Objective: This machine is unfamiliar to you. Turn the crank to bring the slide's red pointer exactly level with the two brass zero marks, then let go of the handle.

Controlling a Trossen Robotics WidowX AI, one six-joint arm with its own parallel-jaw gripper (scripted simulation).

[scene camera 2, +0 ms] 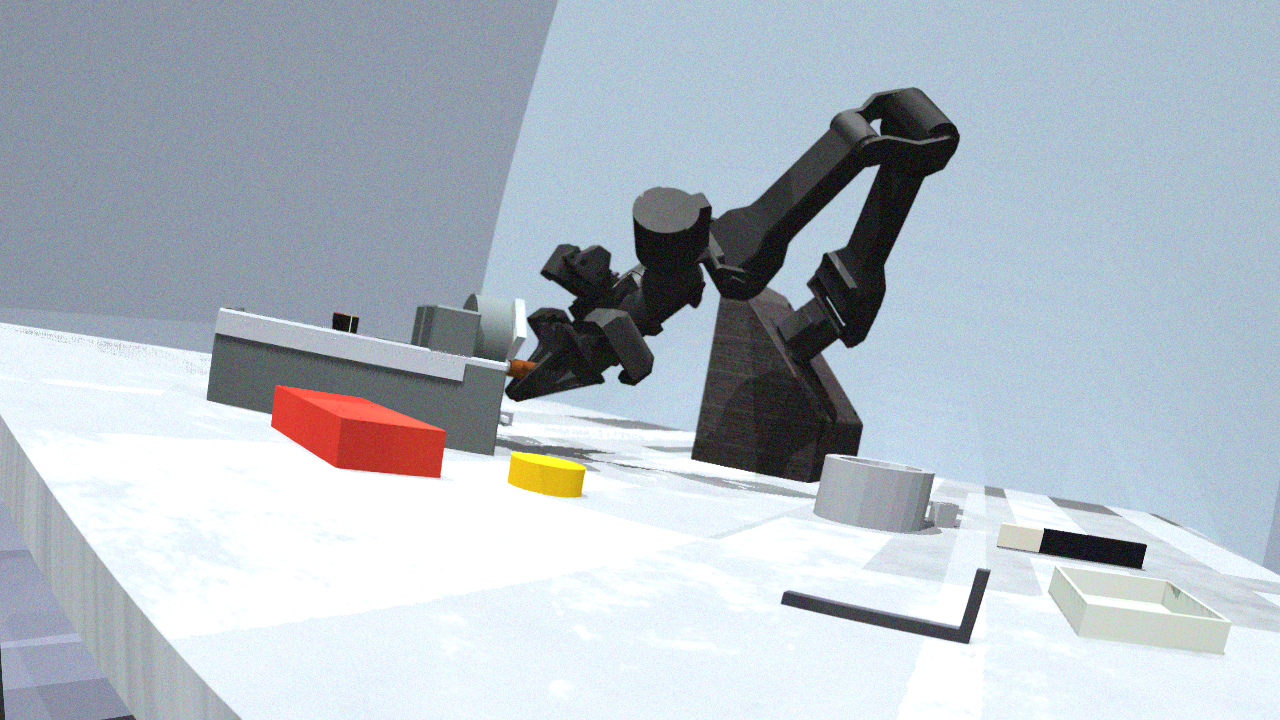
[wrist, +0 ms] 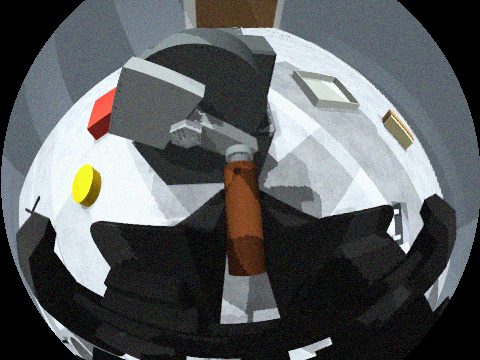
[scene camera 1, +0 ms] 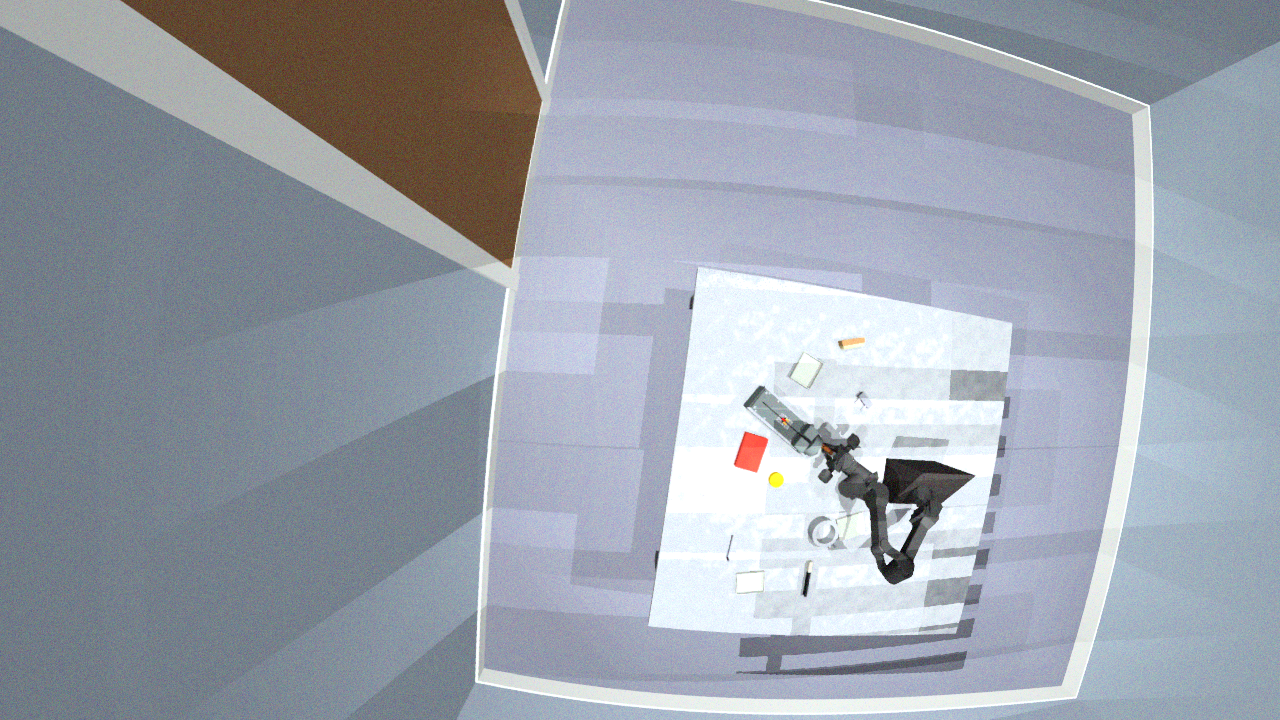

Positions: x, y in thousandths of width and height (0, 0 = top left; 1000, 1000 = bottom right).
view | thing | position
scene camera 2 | my gripper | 398, 551
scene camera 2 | black-and-white bar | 819, 752
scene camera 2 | pale tray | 859, 841
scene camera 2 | yellow disc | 424, 659
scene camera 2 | black L-shaped bar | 751, 881
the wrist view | my gripper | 497, 543
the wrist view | yellow disc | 180, 521
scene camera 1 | my gripper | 641, 617
